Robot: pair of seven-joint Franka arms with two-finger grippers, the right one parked.
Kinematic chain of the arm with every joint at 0, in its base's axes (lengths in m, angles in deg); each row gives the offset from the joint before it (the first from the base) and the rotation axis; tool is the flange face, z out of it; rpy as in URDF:
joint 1: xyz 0 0 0.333 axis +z
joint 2: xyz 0 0 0 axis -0.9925 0.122 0
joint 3: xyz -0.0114 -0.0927 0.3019 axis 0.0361 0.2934 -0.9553
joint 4: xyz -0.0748 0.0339 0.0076 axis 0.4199 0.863 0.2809
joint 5: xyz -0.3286 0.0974 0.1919 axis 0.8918 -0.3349 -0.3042
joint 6: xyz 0 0 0 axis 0.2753 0.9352 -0.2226
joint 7: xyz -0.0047 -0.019 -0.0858 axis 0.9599 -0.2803 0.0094
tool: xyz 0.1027 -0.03 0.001 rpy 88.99 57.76 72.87
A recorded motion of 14 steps. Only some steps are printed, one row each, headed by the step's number.
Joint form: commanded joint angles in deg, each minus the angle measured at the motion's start. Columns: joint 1, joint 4, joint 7, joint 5, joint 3, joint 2, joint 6.
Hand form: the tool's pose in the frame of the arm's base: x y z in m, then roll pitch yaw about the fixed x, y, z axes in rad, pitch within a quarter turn. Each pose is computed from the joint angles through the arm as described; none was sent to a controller.
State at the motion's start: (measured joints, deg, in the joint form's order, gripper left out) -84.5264 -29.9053 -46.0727 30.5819 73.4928 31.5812 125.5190
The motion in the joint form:
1: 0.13 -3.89 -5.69 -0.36 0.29 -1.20 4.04
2: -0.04 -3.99 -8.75 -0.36 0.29 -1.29 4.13
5: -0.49 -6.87 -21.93 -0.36 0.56 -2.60 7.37
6: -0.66 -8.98 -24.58 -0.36 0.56 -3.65 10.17
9: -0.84 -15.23 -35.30 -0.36 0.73 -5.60 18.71
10: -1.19 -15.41 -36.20 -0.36 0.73 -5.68 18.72
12: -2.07 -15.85 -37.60 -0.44 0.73 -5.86 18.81
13: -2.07 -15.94 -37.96 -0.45 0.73 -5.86 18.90
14: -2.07 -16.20 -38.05 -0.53 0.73 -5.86 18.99
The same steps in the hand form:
1: 0.5773 -0.0324 0.3513 -3.1159 0.2285 0.0575
2: 0.5769 -0.0341 0.3515 -3.1037 0.2254 0.1092
5: 0.5692 -0.0410 0.3469 -3.0647 0.1841 0.3293
6: 0.5644 -0.0425 0.3449 -3.0691 0.1528 0.3708
9: 0.5495 -0.0451 0.3285 -3.0858 0.0769 0.5478
10: 0.5483 -0.0484 0.3280 -3.0836 0.0772 0.5575
12: 0.5454 -0.0565 0.3266 -3.0789 0.0773 0.5658
13: 0.5451 -0.0565 0.3261 -3.0784 0.0769 0.5720
14: 0.5439 -0.0563 0.3243 -3.0756 0.0784 0.5728

